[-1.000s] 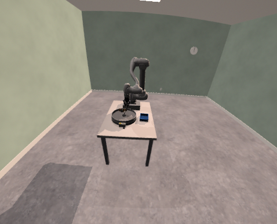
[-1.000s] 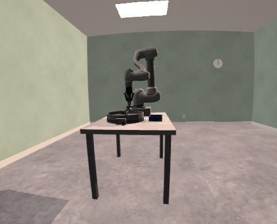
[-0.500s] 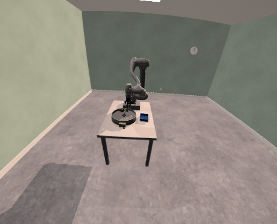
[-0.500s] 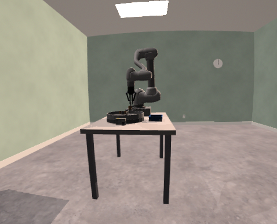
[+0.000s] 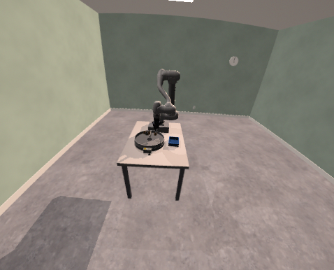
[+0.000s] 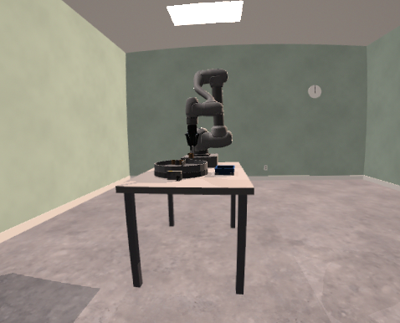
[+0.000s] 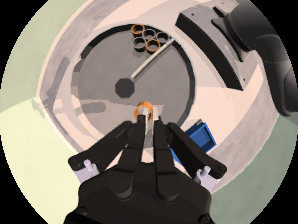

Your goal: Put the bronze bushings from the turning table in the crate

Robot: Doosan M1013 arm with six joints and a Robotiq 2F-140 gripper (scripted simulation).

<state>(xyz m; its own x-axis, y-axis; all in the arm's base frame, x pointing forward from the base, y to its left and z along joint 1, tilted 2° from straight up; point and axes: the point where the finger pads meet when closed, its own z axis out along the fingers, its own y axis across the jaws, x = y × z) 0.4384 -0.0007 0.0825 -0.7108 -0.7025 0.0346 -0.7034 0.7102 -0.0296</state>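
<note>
Now: the blue crate 260 mm to the left of my hand and 160 mm below it. Also, from my hand: round turning table: 30 mm ahead, 90 mm to the right, 130 mm below.
</note>
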